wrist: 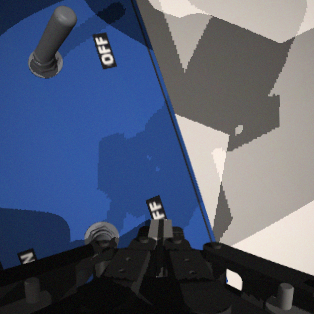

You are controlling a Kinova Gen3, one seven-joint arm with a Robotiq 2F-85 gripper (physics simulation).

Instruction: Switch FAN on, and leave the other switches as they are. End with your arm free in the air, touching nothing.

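Places are measured from the arm's base along level axes (x ahead, y left, z up), in metres.
Pixels of known places: gripper, fingertip midpoint: (160, 232).
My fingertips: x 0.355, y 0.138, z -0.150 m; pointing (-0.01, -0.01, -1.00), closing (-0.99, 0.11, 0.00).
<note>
Ahead of a thing's pixels: the offset from my fingertips to its top centre. "spot": to the spot under its first point. Level surfaces: height alone.
The blue switch panel {0.013 m up} (60, 150) fills the left of the wrist view. The lower switch, taken as FAN, shows its round metal collar (101, 233) at the bottom left; its lever is largely hidden behind my gripper, so its position cannot be told. Its ON label {spot: 0.081 m ahead, 0.001 m left, 0.027 m up} (27, 257) is partly visible to the left, and its OFF label {spot: 0.001 m ahead, 0.017 m right, 0.002 m down} (156, 207) is partly covered by my fingertips. My gripper (160, 232) is shut with nothing between the fingers, to the right of that collar. Whether it touches the lever is hidden. No name plate shows.
Another switch lever {0.048 m ahead, 0.124 m right, 0.052 m up} (56, 35) stands at the top left, leaning toward the top of the view, with an OFF label (105, 51) to its right. The panel's right edge runs diagonally down the view. Beyond it lies a pale surface {0.074 m down} (200, 132) with dark shadows.
</note>
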